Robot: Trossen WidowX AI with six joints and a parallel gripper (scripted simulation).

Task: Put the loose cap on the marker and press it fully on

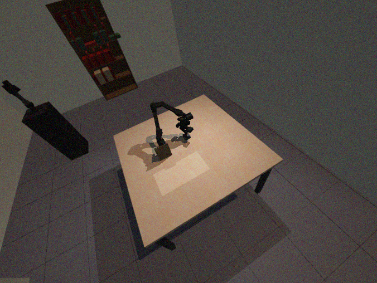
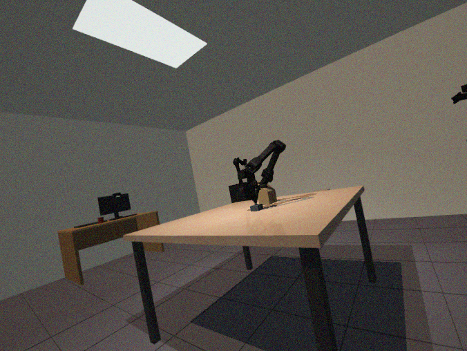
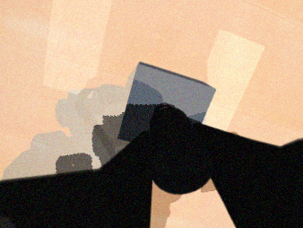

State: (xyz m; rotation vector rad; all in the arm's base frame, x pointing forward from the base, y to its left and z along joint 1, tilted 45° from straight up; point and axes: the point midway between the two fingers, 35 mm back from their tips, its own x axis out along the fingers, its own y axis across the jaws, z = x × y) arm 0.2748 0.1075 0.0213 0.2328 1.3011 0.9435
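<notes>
Right now the dark cap is 1 cm above my gripper tip. Round my gripper tip: holder block (5 cm below).
</notes>
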